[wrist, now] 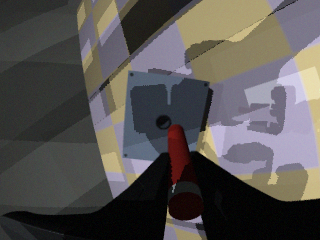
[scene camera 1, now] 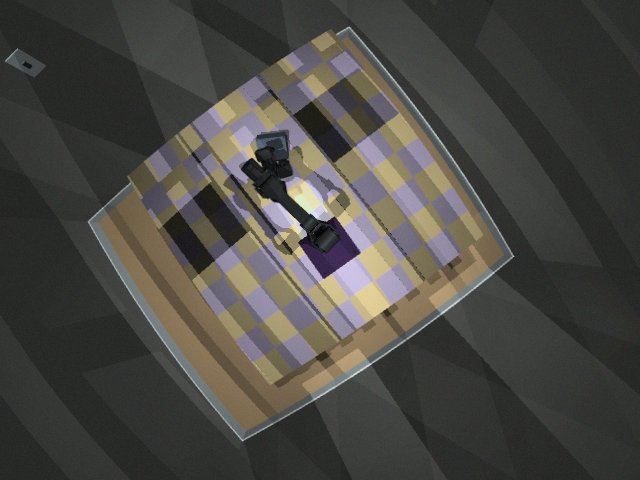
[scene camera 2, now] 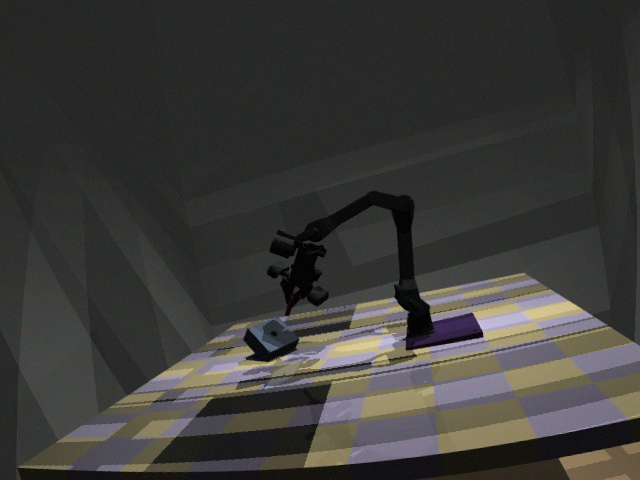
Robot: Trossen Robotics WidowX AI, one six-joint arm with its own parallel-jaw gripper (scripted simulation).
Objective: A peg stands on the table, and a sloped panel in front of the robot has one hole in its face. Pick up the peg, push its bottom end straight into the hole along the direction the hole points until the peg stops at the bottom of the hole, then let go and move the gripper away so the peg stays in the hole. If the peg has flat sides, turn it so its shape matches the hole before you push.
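My gripper point(scene camera 2: 290, 305) is holding a red peg, and I find that same gripper in the wrist view point(wrist: 179, 158). There is a sloped panel here too. I see the panel at point(scene camera 2: 258, 338), and the wrist view point(wrist: 149, 95) has it as well.
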